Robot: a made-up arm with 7 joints. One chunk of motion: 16 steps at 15 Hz.
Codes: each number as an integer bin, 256 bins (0 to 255) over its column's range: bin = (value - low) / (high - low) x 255, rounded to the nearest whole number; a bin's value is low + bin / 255 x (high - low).
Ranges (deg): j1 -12..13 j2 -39..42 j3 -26..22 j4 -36..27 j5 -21..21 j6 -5..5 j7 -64..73
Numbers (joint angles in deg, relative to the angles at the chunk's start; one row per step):
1: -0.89 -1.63 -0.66 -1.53 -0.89 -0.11 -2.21
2: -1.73 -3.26 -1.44 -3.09 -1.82 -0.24 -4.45
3: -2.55 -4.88 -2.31 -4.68 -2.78 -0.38 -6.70
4: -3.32 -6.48 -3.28 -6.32 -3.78 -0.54 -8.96
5: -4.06 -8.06 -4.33 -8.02 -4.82 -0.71 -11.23
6: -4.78 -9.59 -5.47 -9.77 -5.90 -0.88 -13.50
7: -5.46 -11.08 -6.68 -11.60 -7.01 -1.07 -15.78
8: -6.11 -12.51 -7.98 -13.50 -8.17 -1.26 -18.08
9: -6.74 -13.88 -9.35 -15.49 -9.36 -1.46 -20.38
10: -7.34 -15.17 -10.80 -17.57 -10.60 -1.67 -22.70
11: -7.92 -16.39 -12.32 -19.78 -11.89 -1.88 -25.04
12: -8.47 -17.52 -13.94 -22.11 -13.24 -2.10 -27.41
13: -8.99 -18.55 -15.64 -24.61 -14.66 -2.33 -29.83
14: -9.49 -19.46 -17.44 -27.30 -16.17 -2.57 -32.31
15: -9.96 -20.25 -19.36 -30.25 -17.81 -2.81 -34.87
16: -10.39 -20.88 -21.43 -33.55 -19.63 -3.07 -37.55
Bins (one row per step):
1: 113 118 135 140 122 125 115
2: 105 113 130 133 116 121 111
3: 96 107 126 127 111 118 107
4: 89 102 121 120 105 114 102
5: 81 97 115 113 98 109 98
6: 74 93 109 106 92 105 94
7: 67 88 103 99 85 100 90
8: 60 83 96 91 78 95 85
9: 54 79 88 83 71 90 81
10: 48 75 81 75 63 85 77
11: 42 71 73 66 55 80 73
12: 36 68 64 56 47 74 68
13: 31 64 55 46 38 68 64
14: 26 62 45 35 29 62 59
15: 21 59 35 23 19 56 54
16: 16 57 24 10 8 49 49

